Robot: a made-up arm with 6 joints. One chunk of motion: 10 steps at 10 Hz.
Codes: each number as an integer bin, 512 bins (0 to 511) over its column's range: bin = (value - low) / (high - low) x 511, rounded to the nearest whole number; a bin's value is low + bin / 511 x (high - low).
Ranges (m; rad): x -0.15..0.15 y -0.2..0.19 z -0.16..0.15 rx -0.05..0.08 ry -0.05..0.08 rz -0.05..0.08
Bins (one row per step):
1: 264 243 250 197 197 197
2: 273 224 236 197 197 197
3: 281 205 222 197 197 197
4: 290 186 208 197 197 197
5: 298 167 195 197 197 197
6: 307 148 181 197 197 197
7: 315 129 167 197 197 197
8: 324 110 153 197 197 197
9: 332 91 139 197 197 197
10: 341 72 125 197 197 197
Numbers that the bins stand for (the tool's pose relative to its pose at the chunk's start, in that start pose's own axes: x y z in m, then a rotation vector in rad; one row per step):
1: 0.0050 -0.0145 -0.0083 0.0001 0.0001 0.0001
2: 0.0103 -0.0290 -0.0168 0.0001 0.0001 0.0001
3: 0.0150 -0.0435 -0.0253 0.0001 0.0001 0.0001
4: 0.0203 -0.0580 -0.0338 0.0001 0.0001 0.0001
5: 0.0250 -0.0725 -0.0417 0.0001 0.0001 0.0001
6: 0.0302 -0.0870 -0.0502 0.0001 0.0001 0.0001
7: 0.0349 -0.1015 -0.0587 0.0001 0.0001 0.0001
8: 0.0402 -0.1160 -0.0672 0.0001 0.0001 0.0001
9: 0.0449 -0.1305 -0.0757 0.0001 0.0001 0.0001
10: 0.0502 -0.1450 -0.0842 0.0001 0.0001 0.0001

